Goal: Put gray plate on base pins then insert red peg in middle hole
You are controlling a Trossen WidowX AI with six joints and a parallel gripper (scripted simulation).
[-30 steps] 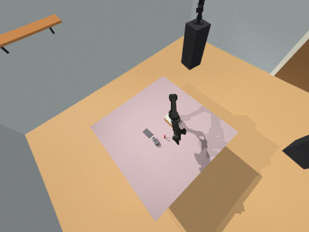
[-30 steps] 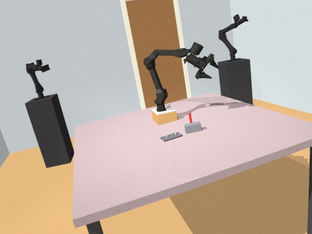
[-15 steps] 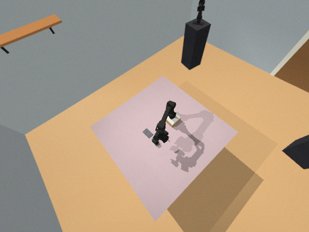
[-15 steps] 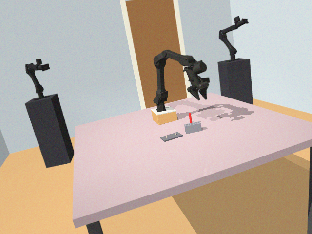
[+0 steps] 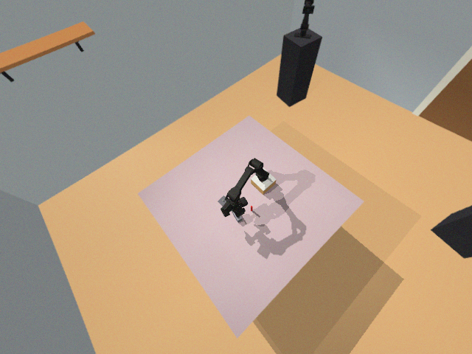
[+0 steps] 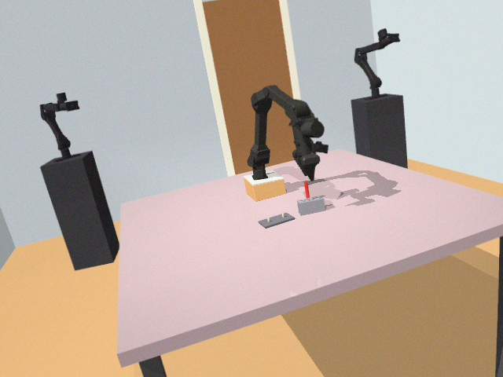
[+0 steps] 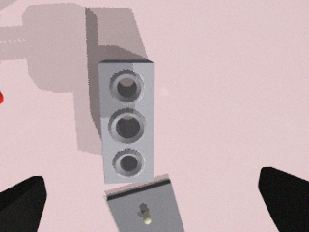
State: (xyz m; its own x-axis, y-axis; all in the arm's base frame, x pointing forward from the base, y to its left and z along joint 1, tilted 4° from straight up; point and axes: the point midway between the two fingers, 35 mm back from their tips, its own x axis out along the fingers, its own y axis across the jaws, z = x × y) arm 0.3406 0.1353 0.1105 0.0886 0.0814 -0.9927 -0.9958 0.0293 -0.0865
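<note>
My gripper tip is 1 cm past the gray plate and 10 cm above it. From my gripper tip the other things lie so: dark base 1 cm ahead, 15 cm to the right, 13 cm below; red peg 13 cm behind, 2 cm to the left, 10 cm below.
</note>
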